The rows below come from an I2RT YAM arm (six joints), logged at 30 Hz.
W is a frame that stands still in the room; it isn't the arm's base.
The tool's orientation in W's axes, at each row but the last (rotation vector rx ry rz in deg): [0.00 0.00 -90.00]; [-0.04 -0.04 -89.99]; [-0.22 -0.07 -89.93]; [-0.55 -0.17 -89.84]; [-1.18 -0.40 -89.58]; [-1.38 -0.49 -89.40]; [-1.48 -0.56 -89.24]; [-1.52 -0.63 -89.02]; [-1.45 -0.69 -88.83]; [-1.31 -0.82 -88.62]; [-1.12 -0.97 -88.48]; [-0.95 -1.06 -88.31]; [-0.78 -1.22 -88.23]
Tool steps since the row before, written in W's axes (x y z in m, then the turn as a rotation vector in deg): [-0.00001 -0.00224 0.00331 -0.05 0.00 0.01]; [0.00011 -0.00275 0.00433 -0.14 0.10 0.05]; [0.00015 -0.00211 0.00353 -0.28 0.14 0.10]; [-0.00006 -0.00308 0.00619 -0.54 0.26 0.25]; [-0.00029 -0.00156 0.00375 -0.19 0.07 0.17]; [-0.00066 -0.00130 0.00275 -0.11 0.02 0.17]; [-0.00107 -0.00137 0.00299 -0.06 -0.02 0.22]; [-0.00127 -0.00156 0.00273 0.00 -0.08 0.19]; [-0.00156 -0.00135 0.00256 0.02 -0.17 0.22]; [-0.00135 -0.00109 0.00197 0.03 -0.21 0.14]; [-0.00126 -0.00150 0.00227 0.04 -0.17 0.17]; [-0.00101 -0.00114 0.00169 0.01 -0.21 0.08]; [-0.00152 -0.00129 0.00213 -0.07 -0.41 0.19]
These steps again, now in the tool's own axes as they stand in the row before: [0.00224 -0.00001 0.00331 0.00 -0.05 0.01]; [0.00275 0.00011 0.00433 -0.10 -0.14 0.05]; [0.00212 0.00014 0.00352 -0.14 -0.28 0.10]; [0.00313 -0.00009 0.00616 -0.26 -0.54 0.25]; [0.00162 -0.00033 0.00372 -0.07 -0.19 0.17]; [0.00135 -0.00070 0.00272 -0.02 -0.11 0.17]; [0.00142 -0.00112 0.00295 0.02 -0.06 0.22]; [0.00160 -0.00132 0.00268 0.08 0.00 0.19]; [0.00138 -0.00161 0.00251 0.18 0.01 0.22]; [0.00110 -0.00139 0.00194 0.21 0.02 0.14]; [0.00152 -0.00130 0.00223 0.17 0.04 0.17]; [0.00115 -0.00104 0.00167 0.21 0.00 0.08]; [0.00129 -0.00155 0.00211 0.41 -0.08 0.18]
